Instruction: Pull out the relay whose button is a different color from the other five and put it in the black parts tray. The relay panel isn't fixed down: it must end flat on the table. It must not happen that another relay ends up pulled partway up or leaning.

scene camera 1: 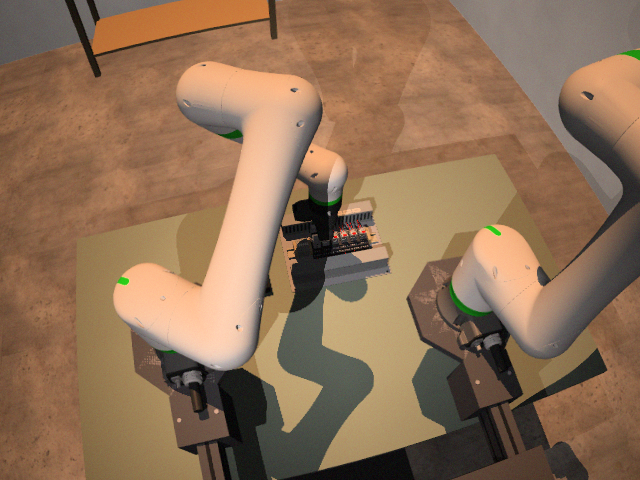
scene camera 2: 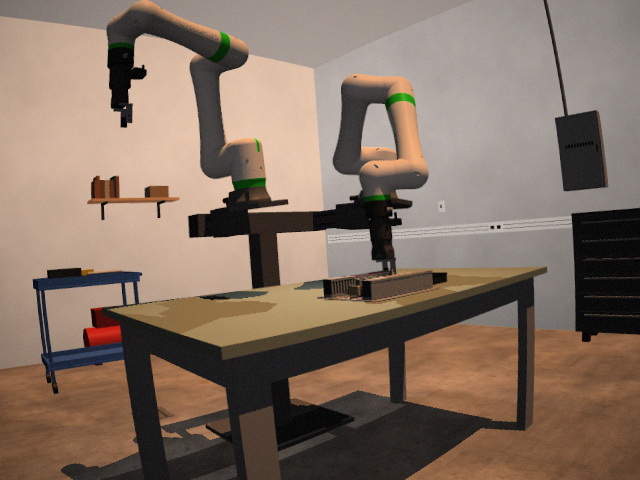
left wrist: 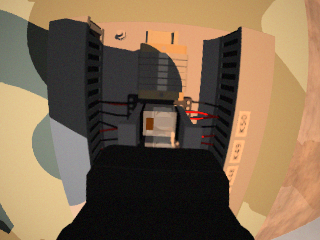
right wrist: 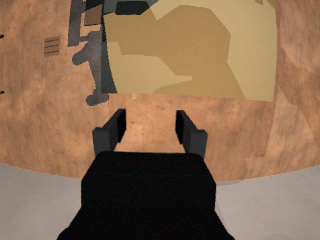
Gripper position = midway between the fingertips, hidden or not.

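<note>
The relay panel (scene camera 1: 312,268) is there for scene camera 1, and you'd get the panel (left wrist: 86,62) from the left wrist view too, but in the right wrist view it's out of frame. Then there's the left gripper (scene camera 2: 390,277), which is also the left gripper (left wrist: 159,115) if you look through the left wrist view. The right gripper (scene camera 2: 126,125) is in scene camera 2 as well, and the right wrist view has that right gripper (right wrist: 150,119) too.
</note>
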